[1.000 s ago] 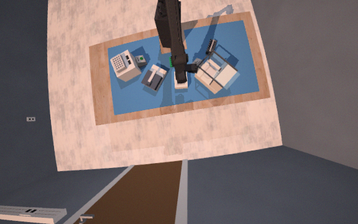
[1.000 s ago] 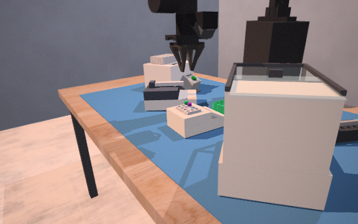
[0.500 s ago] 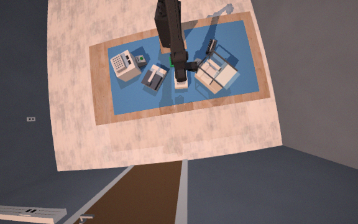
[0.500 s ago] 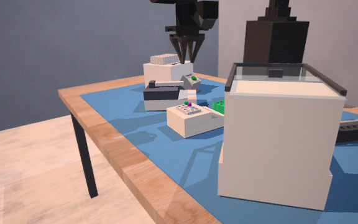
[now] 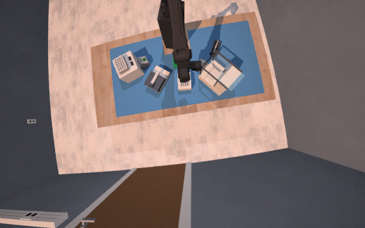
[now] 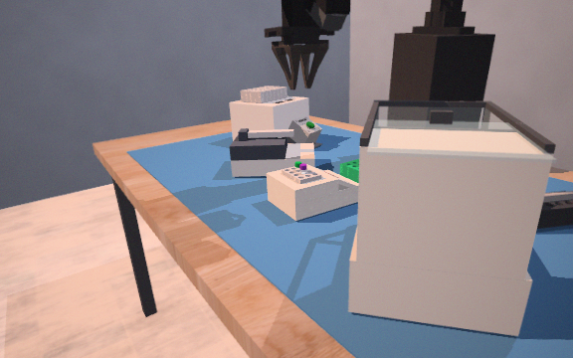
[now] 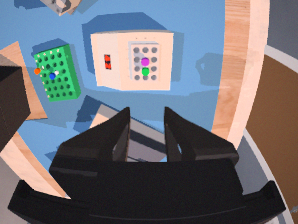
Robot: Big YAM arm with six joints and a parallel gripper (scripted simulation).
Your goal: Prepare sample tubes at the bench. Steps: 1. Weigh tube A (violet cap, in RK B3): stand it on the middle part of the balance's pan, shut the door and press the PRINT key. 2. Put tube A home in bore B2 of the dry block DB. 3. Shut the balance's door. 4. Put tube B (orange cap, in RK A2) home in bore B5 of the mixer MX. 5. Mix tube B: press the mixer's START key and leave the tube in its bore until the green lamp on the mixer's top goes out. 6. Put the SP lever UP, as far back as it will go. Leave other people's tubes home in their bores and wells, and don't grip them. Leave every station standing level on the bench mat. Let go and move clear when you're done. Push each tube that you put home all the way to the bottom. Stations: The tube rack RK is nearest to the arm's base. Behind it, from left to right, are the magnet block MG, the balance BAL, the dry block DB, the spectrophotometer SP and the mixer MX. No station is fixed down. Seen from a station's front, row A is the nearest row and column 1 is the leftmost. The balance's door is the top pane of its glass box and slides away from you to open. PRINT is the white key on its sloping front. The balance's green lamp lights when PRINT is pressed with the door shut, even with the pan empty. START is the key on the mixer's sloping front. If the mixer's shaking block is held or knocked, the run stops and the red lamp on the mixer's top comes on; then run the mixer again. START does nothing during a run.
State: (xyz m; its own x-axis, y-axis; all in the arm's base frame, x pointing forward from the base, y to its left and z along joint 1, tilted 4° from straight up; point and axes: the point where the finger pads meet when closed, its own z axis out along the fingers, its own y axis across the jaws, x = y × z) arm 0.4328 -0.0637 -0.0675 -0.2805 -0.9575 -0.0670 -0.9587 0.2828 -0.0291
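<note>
Now: hand 290 mm to the right of the balance door, 90 mm short of it and 20 mm above it. Also, from my hand: dry block: 200 mm below, 30 mm behind; spectrophotometer lever: 220 mm to the right, 140 mm below, 130 mm behind; blue-capped tube: 210 mm below, 200 mm behind, 30 mm to the left.
</note>
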